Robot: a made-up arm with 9 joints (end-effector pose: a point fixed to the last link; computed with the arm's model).
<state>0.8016 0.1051 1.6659 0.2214 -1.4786 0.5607 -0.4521 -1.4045 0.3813</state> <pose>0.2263 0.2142 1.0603 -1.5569 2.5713 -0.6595</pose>
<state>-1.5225 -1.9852 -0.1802 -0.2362 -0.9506 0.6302 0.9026 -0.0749 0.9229</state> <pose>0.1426 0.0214 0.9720 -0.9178 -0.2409 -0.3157</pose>
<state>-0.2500 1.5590 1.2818 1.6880 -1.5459 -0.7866 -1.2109 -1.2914 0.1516</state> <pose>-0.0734 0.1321 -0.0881 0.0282 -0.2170 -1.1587</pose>
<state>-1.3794 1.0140 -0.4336 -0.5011 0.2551 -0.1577 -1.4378 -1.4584 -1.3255</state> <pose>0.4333 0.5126 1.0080 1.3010 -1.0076 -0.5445</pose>
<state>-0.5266 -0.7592 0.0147 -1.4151 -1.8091 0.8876 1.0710 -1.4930 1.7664</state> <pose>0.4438 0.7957 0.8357 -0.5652 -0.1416 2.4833</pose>
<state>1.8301 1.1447 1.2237 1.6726 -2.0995 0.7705 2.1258 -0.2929 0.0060</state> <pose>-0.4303 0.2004 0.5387 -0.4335 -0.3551 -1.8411</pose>
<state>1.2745 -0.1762 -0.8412 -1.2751 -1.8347 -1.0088 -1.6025 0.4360 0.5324</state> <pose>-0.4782 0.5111 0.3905 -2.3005 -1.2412 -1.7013</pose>
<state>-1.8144 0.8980 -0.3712 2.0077 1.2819 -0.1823 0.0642 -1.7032 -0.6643</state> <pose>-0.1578 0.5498 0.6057 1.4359 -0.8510 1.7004</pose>
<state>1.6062 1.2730 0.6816 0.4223 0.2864 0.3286 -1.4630 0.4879 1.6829</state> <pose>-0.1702 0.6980 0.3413 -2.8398 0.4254 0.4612</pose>
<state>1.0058 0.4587 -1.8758 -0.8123 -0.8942 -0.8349 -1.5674 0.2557 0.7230</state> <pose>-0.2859 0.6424 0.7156 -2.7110 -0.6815 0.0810</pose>
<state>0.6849 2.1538 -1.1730 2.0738 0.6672 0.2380 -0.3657 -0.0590 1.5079</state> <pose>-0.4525 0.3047 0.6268 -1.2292 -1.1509 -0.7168</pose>
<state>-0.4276 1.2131 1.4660 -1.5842 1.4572 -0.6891 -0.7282 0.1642 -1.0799</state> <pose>0.3779 0.2091 0.3056 0.4556 -0.5293 -1.7606</pose>
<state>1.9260 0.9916 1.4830 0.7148 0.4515 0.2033 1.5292 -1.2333 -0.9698</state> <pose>0.2654 0.1898 0.7128 -2.0459 -1.1082 0.3687</pose>
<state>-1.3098 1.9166 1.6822 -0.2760 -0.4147 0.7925 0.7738 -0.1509 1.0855</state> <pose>0.6850 0.1397 0.6456 -1.1246 1.3805 0.7424</pose>
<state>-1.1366 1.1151 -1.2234 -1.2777 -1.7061 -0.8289 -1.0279 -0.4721 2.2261</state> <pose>0.1557 0.7418 0.4257 0.5915 -1.6080 -2.5547</pose>
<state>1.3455 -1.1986 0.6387 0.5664 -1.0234 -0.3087 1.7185 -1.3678 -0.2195</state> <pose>0.4441 0.3726 0.5551 -0.5939 -1.0817 0.9024</pose>
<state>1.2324 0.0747 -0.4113 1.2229 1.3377 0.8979 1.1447 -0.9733 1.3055</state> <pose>-0.6255 0.4452 0.5739 2.2580 1.9086 -0.4351</pose>
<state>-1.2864 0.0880 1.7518 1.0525 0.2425 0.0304 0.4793 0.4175 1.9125</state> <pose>0.4291 0.0658 0.8064 0.3015 -1.1085 1.8359</pose>
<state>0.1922 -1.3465 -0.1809 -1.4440 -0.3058 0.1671 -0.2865 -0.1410 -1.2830</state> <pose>0.2590 0.0091 0.4679 -2.2003 0.3029 1.8280</pose>
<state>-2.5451 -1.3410 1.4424 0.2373 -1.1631 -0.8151 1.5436 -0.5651 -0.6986</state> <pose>0.2277 0.0787 0.5078 -0.5756 0.5998 0.3158</pose>
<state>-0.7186 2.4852 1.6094 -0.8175 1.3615 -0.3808 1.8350 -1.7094 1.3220</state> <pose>-0.0241 -0.3256 0.1749 -0.0620 -2.5044 -0.8991</pose>
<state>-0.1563 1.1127 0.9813 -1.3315 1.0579 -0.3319 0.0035 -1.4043 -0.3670</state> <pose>-0.0306 -0.2109 0.4515 -1.0768 -1.6402 -1.9894</pose>
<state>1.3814 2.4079 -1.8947 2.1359 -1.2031 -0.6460 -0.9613 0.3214 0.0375</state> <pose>0.3231 0.2340 0.5153 -1.7283 0.9827 1.8214</pose>
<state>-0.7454 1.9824 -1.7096 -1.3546 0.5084 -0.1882 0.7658 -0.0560 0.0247</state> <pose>0.2589 0.0639 0.8012 -1.1565 -1.4460 0.2660</pose>
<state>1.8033 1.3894 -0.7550 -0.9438 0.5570 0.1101 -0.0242 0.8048 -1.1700</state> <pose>-0.0860 0.0515 0.8051 -0.3472 2.2609 1.3111</pose>
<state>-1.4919 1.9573 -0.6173 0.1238 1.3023 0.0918 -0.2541 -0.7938 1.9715</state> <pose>0.4992 0.7486 0.7860 -1.7187 -0.1755 -2.6045</pose>
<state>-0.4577 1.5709 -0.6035 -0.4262 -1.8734 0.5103 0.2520 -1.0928 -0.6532</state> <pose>0.2101 -0.1811 0.6574 -1.4031 1.7968 1.4964</pose>
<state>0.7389 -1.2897 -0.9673 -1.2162 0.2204 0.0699 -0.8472 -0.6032 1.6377</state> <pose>-0.2157 -0.1383 0.8725 0.0486 1.4653 -1.4291</pose>
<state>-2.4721 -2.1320 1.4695 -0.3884 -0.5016 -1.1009 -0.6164 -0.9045 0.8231</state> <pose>0.6302 0.5770 0.7496 -1.0144 -0.0532 2.0654</pose>
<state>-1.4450 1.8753 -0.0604 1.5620 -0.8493 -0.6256 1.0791 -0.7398 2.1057</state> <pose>0.4385 -0.0693 0.8917 -0.1340 0.3382 -0.2797</pose>
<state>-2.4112 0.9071 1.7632 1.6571 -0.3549 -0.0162 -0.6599 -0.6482 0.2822</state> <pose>-0.0228 0.5655 0.4054 0.7636 0.1300 -1.7138</pose>
